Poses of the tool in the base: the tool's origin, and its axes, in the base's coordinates. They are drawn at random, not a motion.
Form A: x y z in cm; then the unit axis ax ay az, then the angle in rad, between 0 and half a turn.
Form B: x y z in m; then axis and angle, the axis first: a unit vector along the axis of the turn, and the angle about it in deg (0 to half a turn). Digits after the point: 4 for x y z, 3 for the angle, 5 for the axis.
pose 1, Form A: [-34.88 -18.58 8.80 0.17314 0.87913 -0.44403 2.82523]
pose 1, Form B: [-0.3488 -0.1858 0.0880 0.17314 0.87913 -0.44403 161.874]
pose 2, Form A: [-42.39 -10.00 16.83 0.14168 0.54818 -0.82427 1.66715]
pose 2, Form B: [-0.4239 -0.1000 0.1683 0.14168 0.54818 -0.82427 95.521]
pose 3, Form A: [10.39 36.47 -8.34 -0.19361 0.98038 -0.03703 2.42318]
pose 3, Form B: [0.1039 0.3647 -0.0834 -0.19361 0.98038 -0.03703 138.838]
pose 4, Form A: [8.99 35.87 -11.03 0.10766 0.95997 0.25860 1.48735]
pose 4, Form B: [0.0899 0.3587 -0.1103 0.10766 0.95997 0.25860 85.219]
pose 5, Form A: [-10.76 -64.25 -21.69 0.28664 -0.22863 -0.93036 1.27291]
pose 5, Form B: [-0.1076 -0.6425 -0.2169 0.28664 -0.22863 -0.93036 72.932]
